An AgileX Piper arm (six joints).
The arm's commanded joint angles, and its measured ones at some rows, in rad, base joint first. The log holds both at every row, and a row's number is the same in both.
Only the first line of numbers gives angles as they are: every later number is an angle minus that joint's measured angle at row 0.
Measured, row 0: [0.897, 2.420, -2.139, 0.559, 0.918, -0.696]
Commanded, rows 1 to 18: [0.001, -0.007, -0.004, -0.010, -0.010, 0.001]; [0.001, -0.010, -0.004, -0.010, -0.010, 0.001]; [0.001, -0.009, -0.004, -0.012, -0.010, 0.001]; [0.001, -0.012, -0.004, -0.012, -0.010, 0.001]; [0.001, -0.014, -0.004, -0.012, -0.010, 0.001]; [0.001, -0.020, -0.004, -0.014, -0.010, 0.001]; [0.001, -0.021, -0.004, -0.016, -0.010, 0.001]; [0.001, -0.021, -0.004, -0.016, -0.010, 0.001]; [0.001, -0.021, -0.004, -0.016, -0.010, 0.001]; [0.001, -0.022, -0.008, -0.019, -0.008, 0.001]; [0.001, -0.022, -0.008, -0.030, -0.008, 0.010]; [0.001, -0.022, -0.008, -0.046, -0.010, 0.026]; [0.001, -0.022, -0.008, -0.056, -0.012, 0.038]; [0.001, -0.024, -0.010, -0.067, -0.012, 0.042]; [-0.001, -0.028, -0.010, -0.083, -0.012, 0.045]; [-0.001, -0.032, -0.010, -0.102, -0.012, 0.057]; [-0.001, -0.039, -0.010, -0.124, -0.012, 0.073]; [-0.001, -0.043, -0.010, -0.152, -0.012, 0.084]
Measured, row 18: [0.001, -0.012, -0.002, -0.069, -0.002, 0.043]
